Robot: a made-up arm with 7 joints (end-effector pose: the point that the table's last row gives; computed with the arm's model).
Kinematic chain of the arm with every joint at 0, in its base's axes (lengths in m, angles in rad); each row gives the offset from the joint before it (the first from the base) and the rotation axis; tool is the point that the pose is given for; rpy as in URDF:
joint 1: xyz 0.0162 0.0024 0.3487 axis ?
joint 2: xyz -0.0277 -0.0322 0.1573 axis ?
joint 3: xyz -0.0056 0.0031 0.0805 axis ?
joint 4: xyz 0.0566 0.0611 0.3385 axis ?
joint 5: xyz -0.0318 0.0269 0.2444 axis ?
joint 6: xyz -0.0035 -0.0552 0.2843 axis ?
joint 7: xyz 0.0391 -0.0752 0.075 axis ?
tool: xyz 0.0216 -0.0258 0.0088 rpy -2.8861 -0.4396 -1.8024
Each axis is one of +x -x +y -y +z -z.
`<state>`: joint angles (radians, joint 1 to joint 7).
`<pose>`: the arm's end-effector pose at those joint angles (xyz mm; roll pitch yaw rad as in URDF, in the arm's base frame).
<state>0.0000 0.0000 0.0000 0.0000 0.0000 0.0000 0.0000</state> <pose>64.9 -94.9 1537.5 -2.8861 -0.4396 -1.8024</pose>
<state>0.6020 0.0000 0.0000 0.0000 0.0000 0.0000 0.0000</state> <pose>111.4 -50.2 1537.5 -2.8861 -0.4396 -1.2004</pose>
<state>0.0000 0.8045 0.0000 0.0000 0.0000 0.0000 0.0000</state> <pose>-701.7 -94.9 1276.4 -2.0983 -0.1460 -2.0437</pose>
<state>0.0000 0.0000 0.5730 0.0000 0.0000 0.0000 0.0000</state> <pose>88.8 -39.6 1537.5 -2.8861 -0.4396 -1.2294</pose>
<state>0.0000 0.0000 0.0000 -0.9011 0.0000 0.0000 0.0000</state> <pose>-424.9 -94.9 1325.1 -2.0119 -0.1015 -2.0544</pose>
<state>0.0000 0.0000 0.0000 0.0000 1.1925 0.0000 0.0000</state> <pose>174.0 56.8 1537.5 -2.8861 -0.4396 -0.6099</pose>
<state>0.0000 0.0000 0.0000 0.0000 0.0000 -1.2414 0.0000</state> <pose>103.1 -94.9 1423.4 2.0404 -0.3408 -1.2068</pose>
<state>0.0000 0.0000 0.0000 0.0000 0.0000 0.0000 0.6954</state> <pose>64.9 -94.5 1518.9 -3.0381 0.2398 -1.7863</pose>
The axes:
joint 1: +z
joint 2: -y
joint 3: +z
joint 4: +y
joint 5: +z
joint 6: -y
joint 7: +x

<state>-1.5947 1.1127 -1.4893 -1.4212 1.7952 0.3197 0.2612</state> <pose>550.6 533.2 874.3 -1.0046 -0.4263 1.5940</pose>
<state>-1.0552 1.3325 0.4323 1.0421 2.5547 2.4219 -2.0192</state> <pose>52.2 564.8 1069.0 -1.8730 0.2655 -2.5741</pose>
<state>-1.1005 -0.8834 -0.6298 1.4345 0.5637 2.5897 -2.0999</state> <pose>-40.5 -740.6 555.3 -0.4663 -0.4060 0.1954</pose>
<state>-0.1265 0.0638 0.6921 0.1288 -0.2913 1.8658 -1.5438</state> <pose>-128.1 -37.2 1495.8 -1.4566 0.4444 2.9860</pose>
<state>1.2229 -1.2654 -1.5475 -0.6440 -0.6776 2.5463 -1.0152</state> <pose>-112.3 720.5 675.7 0.8295 0.4540 -1.6188</pose>
